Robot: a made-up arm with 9 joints. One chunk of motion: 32 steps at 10 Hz.
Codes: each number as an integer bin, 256 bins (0 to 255) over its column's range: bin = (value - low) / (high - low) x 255, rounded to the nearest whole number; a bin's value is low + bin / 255 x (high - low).
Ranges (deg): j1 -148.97..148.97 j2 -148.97..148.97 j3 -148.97..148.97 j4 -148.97..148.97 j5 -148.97..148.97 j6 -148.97..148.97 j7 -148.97..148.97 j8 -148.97..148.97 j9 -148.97..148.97
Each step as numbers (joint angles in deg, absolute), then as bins.
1 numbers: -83.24 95.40 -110.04 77.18 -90.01 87.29 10.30 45.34 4.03
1 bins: 56 209 33 194 50 202 136 166 131
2 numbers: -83.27 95.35 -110.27 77.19 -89.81 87.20 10.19 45.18 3.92
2 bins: 56 209 33 194 51 202 136 166 131
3 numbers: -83.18 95.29 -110.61 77.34 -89.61 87.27 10.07 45.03 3.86
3 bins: 56 209 33 194 51 202 136 166 131
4 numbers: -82.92 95.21 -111.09 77.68 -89.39 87.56 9.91 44.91 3.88
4 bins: 57 209 32 194 51 202 136 166 131
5 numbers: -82.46 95.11 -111.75 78.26 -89.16 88.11 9.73 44.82 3.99
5 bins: 57 209 32 194 51 203 136 166 131
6 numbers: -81.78 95.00 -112.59 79.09 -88.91 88.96 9.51 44.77 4.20
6 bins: 58 209 31 195 51 204 136 166 131
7 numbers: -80.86 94.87 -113.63 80.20 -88.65 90.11 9.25 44.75 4.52
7 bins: 58 209 30 196 52 205 135 166 131
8 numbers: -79.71 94.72 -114.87 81.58 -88.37 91.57 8.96 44.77 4.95
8 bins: 59 209 29 197 52 206 135 166 132
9 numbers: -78.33 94.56 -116.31 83.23 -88.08 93.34 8.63 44.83 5.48
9 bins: 60 208 28 199 52 207 135 166 132
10 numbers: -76.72 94.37 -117.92 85.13 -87.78 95.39 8.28 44.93 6.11
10 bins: 62 208 27 200 52 209 135 166 133
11 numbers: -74.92 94.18 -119.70 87.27 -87.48 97.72 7.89 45.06 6.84
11 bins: 63 208 25 202 53 211 134 166 133
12 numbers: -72.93 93.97 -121.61 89.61 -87.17 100.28 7.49 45.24 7.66
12 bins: 65 208 23 204 53 213 134 166 134
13 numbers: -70.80 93.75 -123.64 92.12 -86.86 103.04 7.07 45.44 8.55
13 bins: 67 208 22 206 53 216 134 166 135
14 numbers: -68.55 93.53 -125.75 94.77 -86.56 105.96 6.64 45.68 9.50
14 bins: 69 208 20 209 53 218 133 167 136
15 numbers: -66.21 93.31 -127.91 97.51 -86.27 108.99 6.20 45.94 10.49
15 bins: 71 207 18 211 54 221 133 167 136
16 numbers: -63.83 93.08 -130.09 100.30 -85.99 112.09 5.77 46.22 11.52
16 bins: 73 207 16 213 54 223 132 167 137
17 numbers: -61.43 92.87 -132.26 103.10 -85.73 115.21 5.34 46.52 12.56
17 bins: 75 207 14 216 54 226 132 167 138
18 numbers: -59.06 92.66 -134.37 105.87 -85.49 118.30 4.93 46.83 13.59
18 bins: 77 207 12 218 54 229 132 168 139
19 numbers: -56.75 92.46 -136.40 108.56 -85.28 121.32 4.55 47.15 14.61
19 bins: 79 207 11 220 55 231 131 168 140
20 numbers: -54.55 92.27 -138.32 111.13 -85.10 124.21 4.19 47.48 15.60
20 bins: 81 206 9 223 55 234 131 168 141
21 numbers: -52.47 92.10 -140.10 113.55 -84.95 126.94 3.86 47.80 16.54
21 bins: 83 206 8 225 55 236 131 168 142
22 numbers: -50.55 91.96 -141.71 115.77 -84.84 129.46 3.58 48.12 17.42
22 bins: 84 206 6 227 55 238 131 169 142
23 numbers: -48.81 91.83 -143.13 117.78 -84.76 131.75 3.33 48.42 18.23
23 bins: 86 206 5 228 55 240 130 169 143
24 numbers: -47.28 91.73 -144.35 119.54 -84.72 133.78 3.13 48.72 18.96
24 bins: 87 206 4 230 55 242 130 169 144
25 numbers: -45.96 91.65 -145.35 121.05 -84.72 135.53 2.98 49.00 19.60
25 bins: 88 206 3 231 55 243 130 169 144
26 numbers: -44.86 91.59 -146.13 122.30 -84.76 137.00 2.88 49.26 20.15
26 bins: 89 206 2 232 55 245 130 170 145
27 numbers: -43.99 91.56 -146.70 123.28 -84.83 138.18 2.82 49.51 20.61
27 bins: 90 206 2 233 55 246 130 170 145
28 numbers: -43.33 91.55 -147.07 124.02 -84.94 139.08 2.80 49.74 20.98
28 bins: 90 206 2 234 55 247 130 170 145
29 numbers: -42.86 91.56 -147.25 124.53 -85.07 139.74 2.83 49.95 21.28
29 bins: 91 206 1 234 55 247 130 170 146
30 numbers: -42.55 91.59 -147.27 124.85 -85.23 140.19 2.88 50.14 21.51
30 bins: 91 206 1 234 55 247 130 170 146
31 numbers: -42.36 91.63 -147.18 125.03 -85.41 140.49 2.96 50.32 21.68
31 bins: 91 206 2 235 54 248 130 171 146
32 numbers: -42.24 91.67 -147.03 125.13 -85.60 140.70 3.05 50.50 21.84
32 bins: 91 206 2 235 54 248 130 171 146
